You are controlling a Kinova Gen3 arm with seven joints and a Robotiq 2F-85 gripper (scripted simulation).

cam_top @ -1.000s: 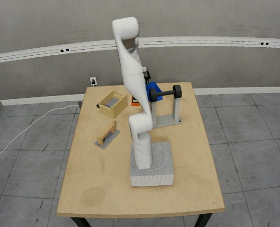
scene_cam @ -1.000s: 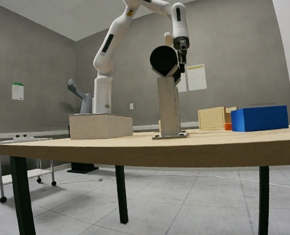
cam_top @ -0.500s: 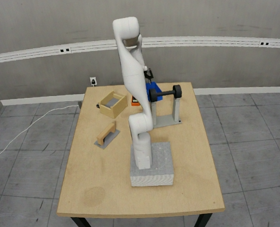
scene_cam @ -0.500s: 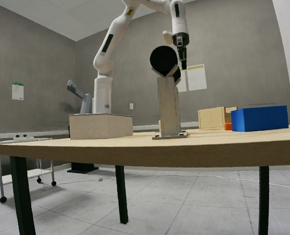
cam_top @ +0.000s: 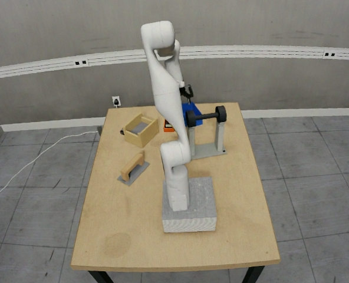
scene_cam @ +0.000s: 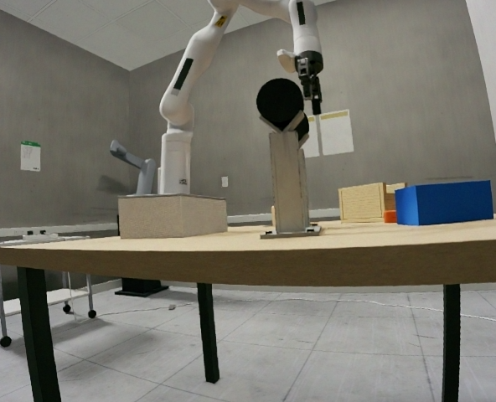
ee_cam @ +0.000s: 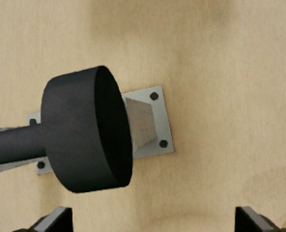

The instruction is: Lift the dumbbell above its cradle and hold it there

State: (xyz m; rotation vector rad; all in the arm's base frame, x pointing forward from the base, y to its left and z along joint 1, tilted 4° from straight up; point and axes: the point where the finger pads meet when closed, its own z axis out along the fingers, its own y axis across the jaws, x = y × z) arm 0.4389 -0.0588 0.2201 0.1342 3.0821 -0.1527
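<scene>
Now: hand 4 cm past the black dumbbell, 13 cm to the left of it and 6 cm above it. Also, from my hand: cradle: 4 cm behind, 13 cm to the right, 20 cm below; wooden box: 13 cm ahead, 23 cm to the left, 26 cm below; blue box: 26 cm ahead, 8 cm to the right, 29 cm below.
</scene>
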